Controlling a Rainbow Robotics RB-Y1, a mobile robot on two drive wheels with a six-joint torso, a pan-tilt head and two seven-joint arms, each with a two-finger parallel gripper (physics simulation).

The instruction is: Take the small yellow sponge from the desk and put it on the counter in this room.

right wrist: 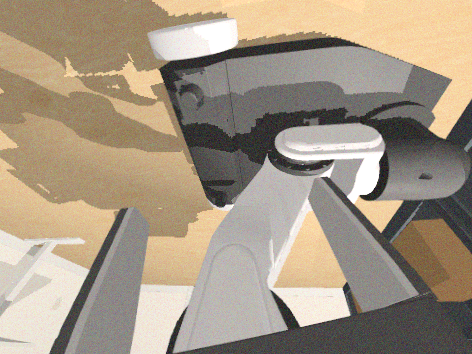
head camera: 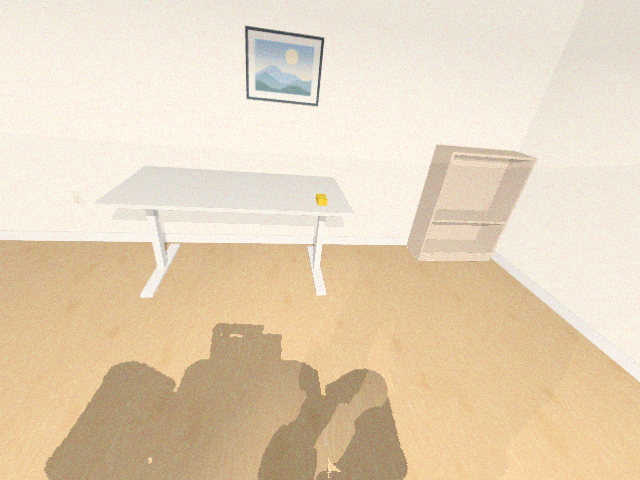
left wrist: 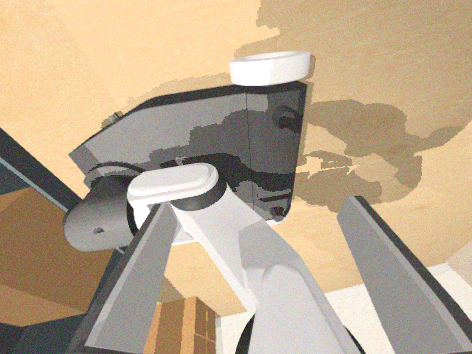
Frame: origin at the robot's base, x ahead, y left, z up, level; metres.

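Seen in the pictures: left gripper, fingertip midpoint: (left wrist: 254, 210); right gripper, fingertip midpoint: (right wrist: 229, 201).
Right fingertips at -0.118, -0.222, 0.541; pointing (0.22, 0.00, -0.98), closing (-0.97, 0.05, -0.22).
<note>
A point is followed by its place in that frame, as x, y, z.
A small yellow sponge (head camera: 321, 199) {1.660, -0.151, 0.764} lies on the desk (head camera: 222, 191) {1.761, 0.522, 0.721}, near the front right corner of its light grey top. The desk has white legs and stands against the back wall, across the floor from me. Part of the desk's white leg frame (right wrist: 65, 241) also shows in the right wrist view. My left gripper (left wrist: 254, 210) {-0.134, 0.245, 0.538} is open, with empty space between its fingers. My right gripper (right wrist: 229, 201) {-0.118, -0.222, 0.541} is open and empty too. Both are low beside my base, far from the sponge. No counter can be made out in the head view.
A pale bookshelf (head camera: 423, 206) {2.366, -1.193, 0.503} stands right of the desk by the corner. A framed picture (head camera: 283, 67) {2.314, 0.178, 1.500} hangs above the desk. A dark frame (left wrist: 30, 169) {-0.824, 0.066, 0.047} with brown panels (left wrist: 45, 240) (right wrist: 430, 250) shows beside my base in the wrist views. A brown box-like piece (left wrist: 187, 325) {-0.715, -1.501, 0.211} stands farther off.
</note>
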